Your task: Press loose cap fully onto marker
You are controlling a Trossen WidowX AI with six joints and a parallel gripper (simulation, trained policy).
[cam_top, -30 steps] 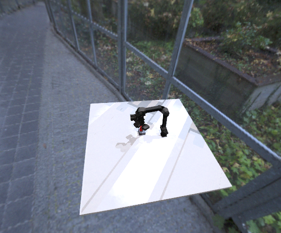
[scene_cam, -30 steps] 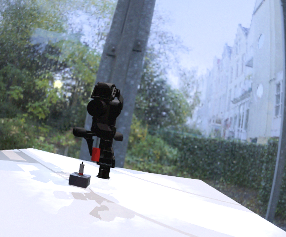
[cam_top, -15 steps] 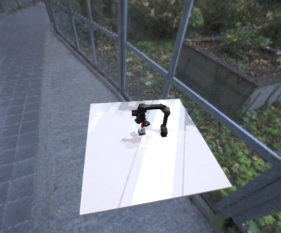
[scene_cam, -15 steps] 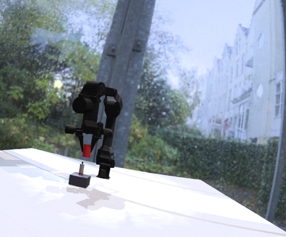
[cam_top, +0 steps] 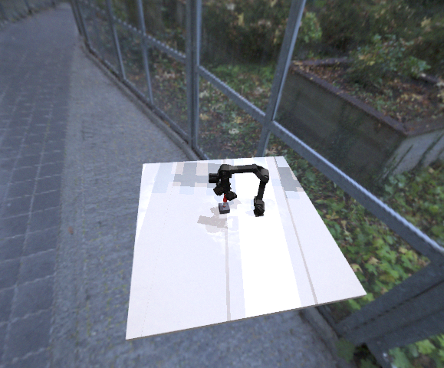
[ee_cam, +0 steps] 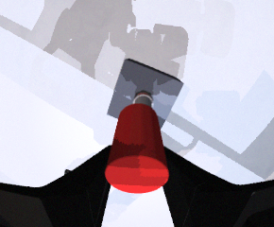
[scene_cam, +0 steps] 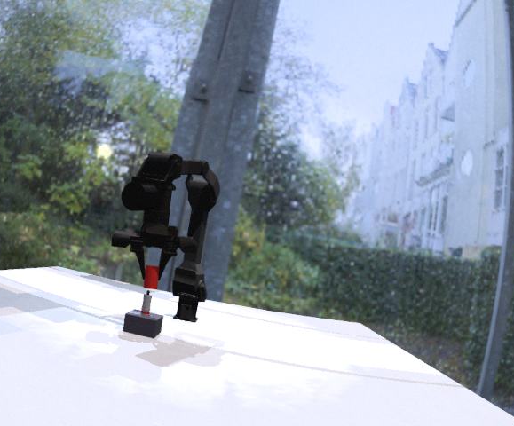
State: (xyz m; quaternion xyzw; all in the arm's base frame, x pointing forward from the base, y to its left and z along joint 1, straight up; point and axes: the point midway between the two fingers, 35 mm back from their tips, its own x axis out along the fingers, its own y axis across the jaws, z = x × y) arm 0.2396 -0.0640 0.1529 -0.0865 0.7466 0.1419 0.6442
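Right now my gripper tip is 1 cm short of the grey marker and 5 cm above it. From my gripper tip the other things lie so: red cap (1 cm ahead, 1 cm above); dark holder block (1 cm ahead, 10 cm below).
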